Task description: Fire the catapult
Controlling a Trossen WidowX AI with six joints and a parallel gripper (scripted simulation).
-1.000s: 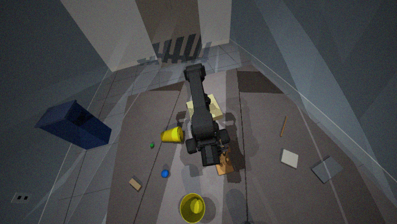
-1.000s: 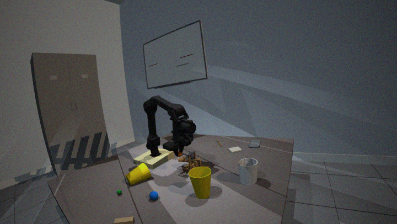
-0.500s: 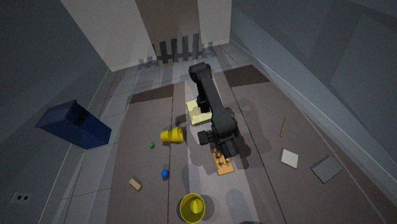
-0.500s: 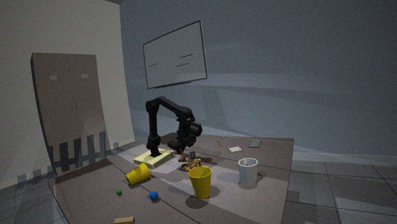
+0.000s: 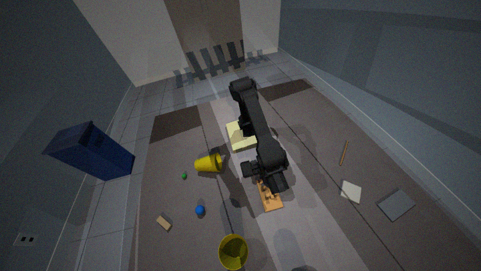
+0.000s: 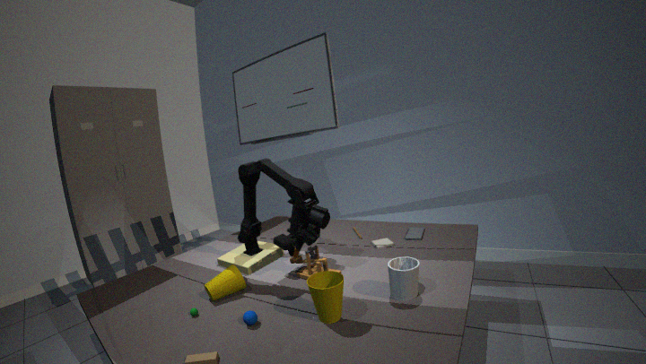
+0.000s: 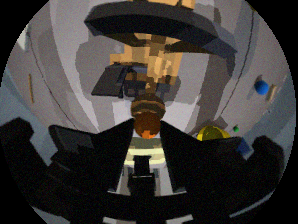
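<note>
Right now the orange ball is 10 mm above my gripper tip. From my gripper tip the other things lie so: green ball 400 mm to the right, 60 mm below, 30 mm behind; blue ball 290 mm to the right, 150 mm ahead, 50 mm below; wooden catapult 60 mm ahead, 30 mm to the left, 20 mm below.
</note>
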